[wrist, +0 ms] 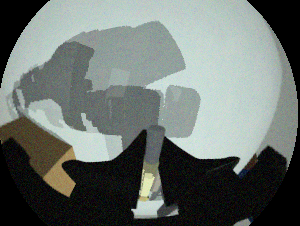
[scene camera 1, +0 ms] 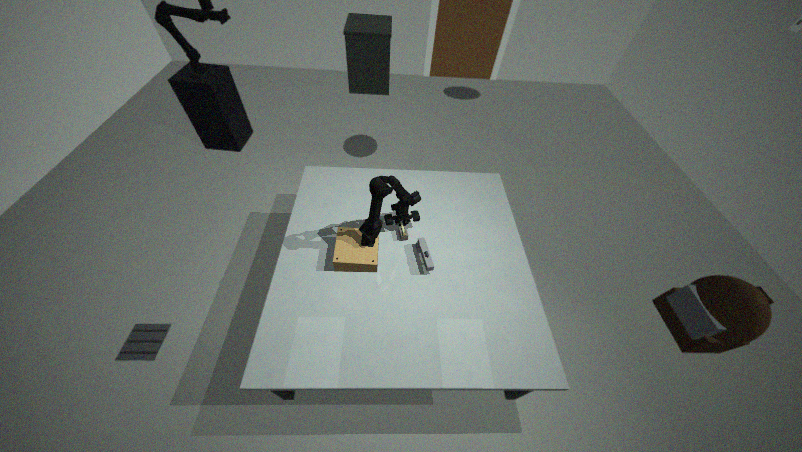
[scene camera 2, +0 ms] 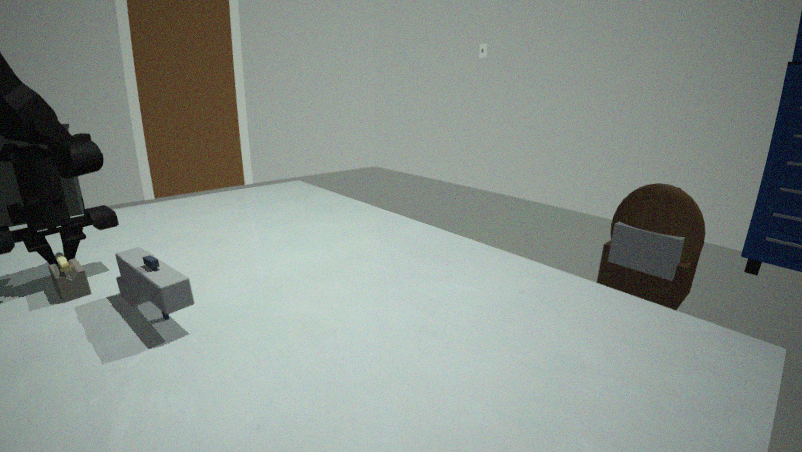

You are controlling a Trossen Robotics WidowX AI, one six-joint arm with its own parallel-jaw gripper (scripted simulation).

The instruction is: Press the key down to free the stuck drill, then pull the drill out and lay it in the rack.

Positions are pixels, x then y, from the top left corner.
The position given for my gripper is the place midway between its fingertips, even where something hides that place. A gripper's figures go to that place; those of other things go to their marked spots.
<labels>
My gripper (scene camera 2: 66,276): 0.81 m from the lens. A rack (scene camera 2: 71,285) is 0.71 m from the lens.
</labels>
